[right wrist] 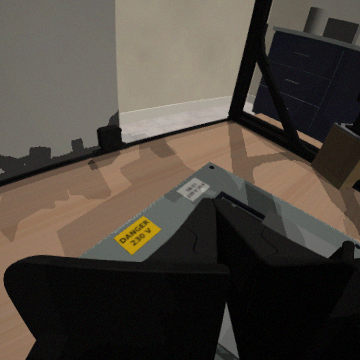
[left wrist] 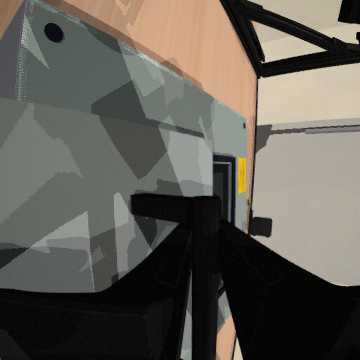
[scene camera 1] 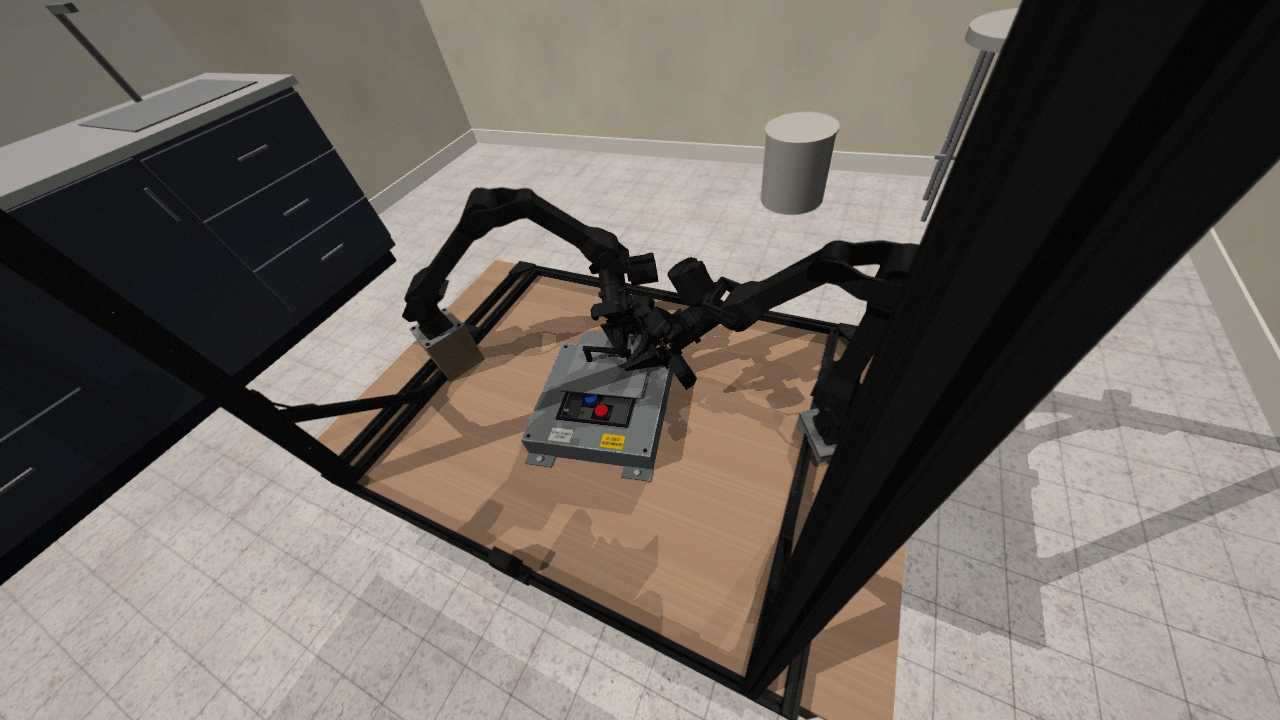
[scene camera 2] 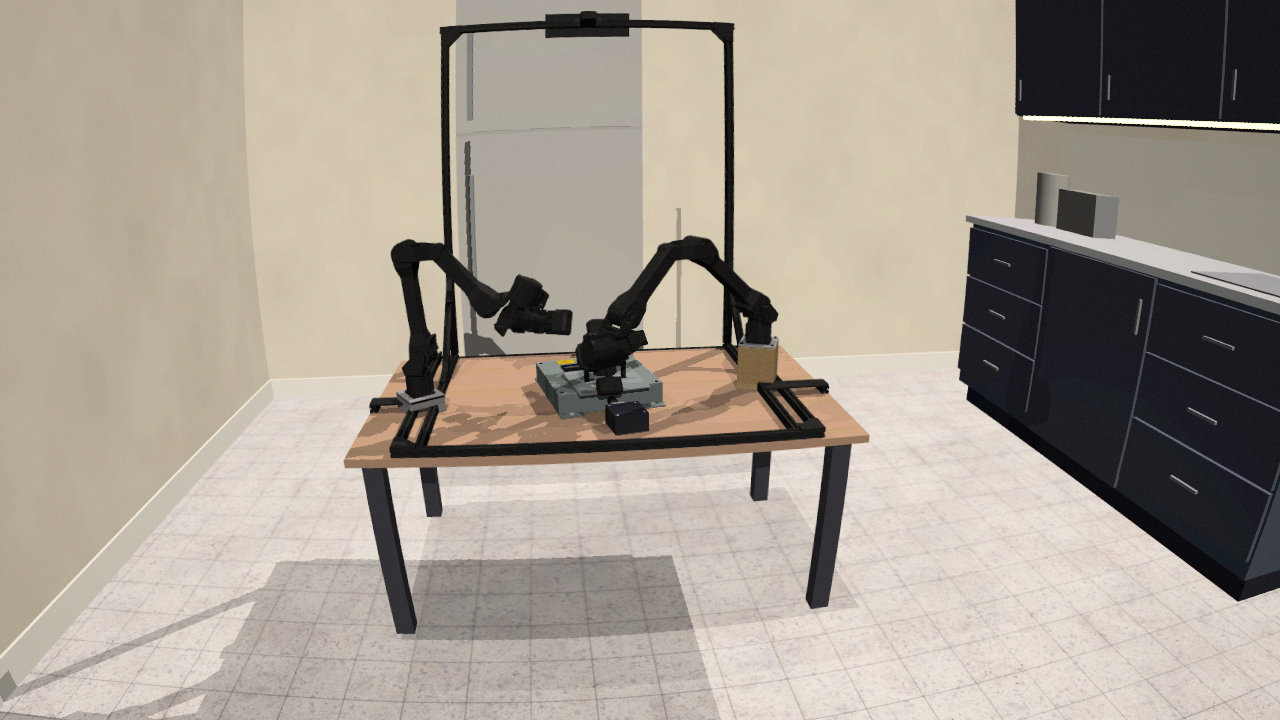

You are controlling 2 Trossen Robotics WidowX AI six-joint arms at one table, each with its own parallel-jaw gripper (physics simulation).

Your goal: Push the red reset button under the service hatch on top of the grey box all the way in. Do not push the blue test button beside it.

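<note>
The grey box (scene camera 1: 547,420) (scene camera 2: 559,394) (left wrist: 75,70) (right wrist: 170,225) lies on the table. Its hatch plate (scene camera 1: 617,385) (left wrist: 45,170) is raised from the opening's front part, where the red button (scene camera 1: 601,410) and blue button (scene camera 1: 590,399) show; how deep the red one sits cannot be told. My left gripper (scene camera 1: 620,349) (left wrist: 202,227) is shut on the black hatch handle (scene camera 1: 601,352) (left wrist: 160,207). My right gripper (scene camera 1: 629,366) (right wrist: 209,206) is shut and empty, above the box beside the left gripper in scene camera 1. Neither button shows in the wrist views.
Both wrists crowd together over the box's back in scene camera 1. A yellow label (scene camera 1: 612,440) (left wrist: 242,175) (right wrist: 137,235) and a white label (scene camera 1: 561,435) (right wrist: 193,188) mark the box's front edge. A black frame (scene camera 1: 429,522) (scene camera 2: 445,179) surrounds the wooden table top (scene camera 1: 581,537).
</note>
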